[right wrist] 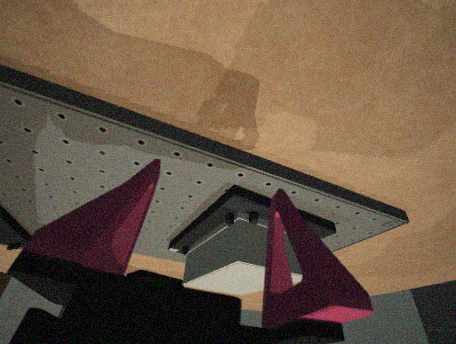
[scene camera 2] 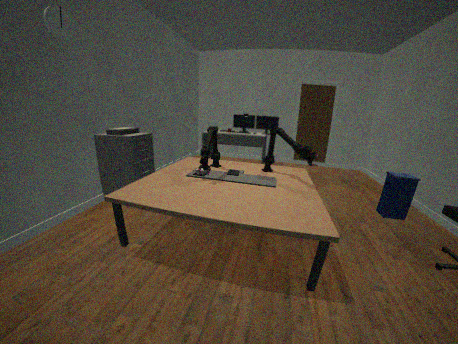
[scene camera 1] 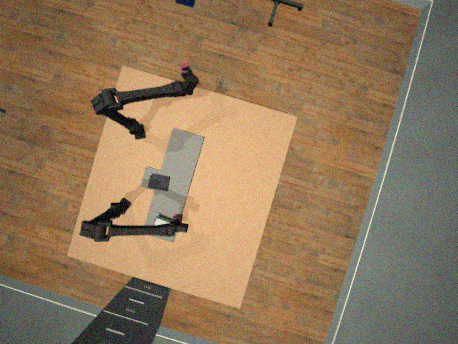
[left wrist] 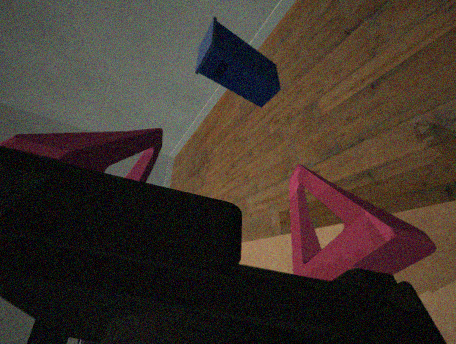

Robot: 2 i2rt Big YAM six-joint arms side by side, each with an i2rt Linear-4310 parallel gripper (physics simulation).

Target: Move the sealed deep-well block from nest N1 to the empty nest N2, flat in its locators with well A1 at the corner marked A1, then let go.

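Seen in the pictures: left gripper, fingertip midpoint: [scene camera 2: 318, 161] [scene camera 1: 190, 67] [left wrist: 230, 154]; right gripper, fingertip midpoint: [right wrist: 219, 180] [scene camera 2: 204, 175] [scene camera 1: 179, 219]; left arm's base, link origin: [scene camera 2: 267, 170] [scene camera 1: 139, 131]; right arm's base, link origin: [right wrist: 155, 277] [scene camera 2: 215, 166] [scene camera 1: 123, 206].
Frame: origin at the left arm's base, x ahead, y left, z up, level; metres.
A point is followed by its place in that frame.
Observation:
The sealed deep-well block [scene camera 1: 161, 220] {y -0.757, x 0.070, z 0.065 m} [right wrist: 225, 277] {y -0.785, x 0.089, z 0.067 m}, grey with a white top, sits in the black nest N1 [right wrist: 210, 217] {y -0.771, x 0.132, z 0.025 m} near one end of the grey perforated plate [scene camera 1: 182, 160] {y -0.308, x 0.315, z 0.013 m} [scene camera 2: 260, 181] {y -0.244, x 0.374, z 0.008 m} [right wrist: 90, 170] {y -0.677, x 0.184, z 0.013 m}. The dark nest N2 [scene camera 1: 159, 182] {y -0.453, x 0.095, z 0.025 m} [scene camera 2: 233, 172] {y -0.454, x 0.104, z 0.025 m} stands empty near the plate's middle. My right gripper [scene camera 1: 171, 218] {y -0.785, x 0.204, z 0.034 m} [scene camera 2: 202, 172] {y -0.785, x 0.204, z 0.034 m} [right wrist: 219, 180] {y -0.785, x 0.204, z 0.034 m} is open at the block; in its wrist view one finger is left of the block, and the other overlaps the block's right part. Contact cannot be told. My left gripper [scene camera 1: 185, 65] {y 0.278, x 0.551, z 0.258 m} [scene camera 2: 311, 163] {y 0.278, x 0.551, z 0.258 m} [left wrist: 230, 154] {y 0.278, x 0.551, z 0.258 m} is open and empty, far from the plate. Mark A1 is not legible.
The plate lies on the wooden table [scene camera 1: 235, 190] {y -0.639, x 0.702, z 0.000 m} [scene camera 2: 225, 205] {y -0.696, x 0.808, z 0.000 m}. A small grey plate [scene camera 1: 148, 176] {y -0.386, x 0.008, z 0.013 m} shows beside N2. A dark drawer cabinet [scene camera 1: 130, 310] [scene camera 2: 125, 162] stands beyond the table edge. A blue bin [scene camera 2: 397, 195] [left wrist: 240, 65] stands on the floor.

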